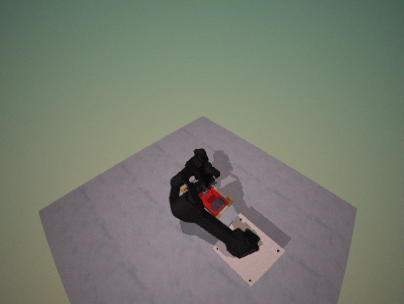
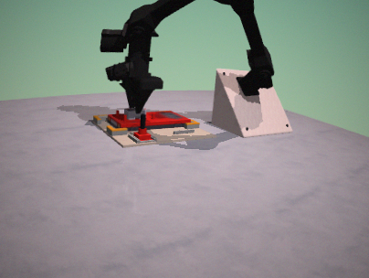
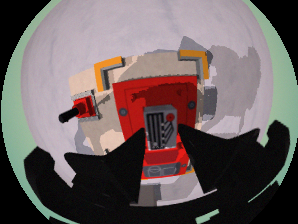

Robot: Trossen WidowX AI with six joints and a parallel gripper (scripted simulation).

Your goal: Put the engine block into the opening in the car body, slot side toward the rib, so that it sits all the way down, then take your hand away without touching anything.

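The grey engine block is 1 cm to the left of my gripper tip and 1 cm below it. From my gripper tip the other things lie so: tan base plate: 3 cm below, 2 cm to the left, 2 cm behind; then black upright peg: 12 cm to the left, 4 cm ahead, 1 cm below.
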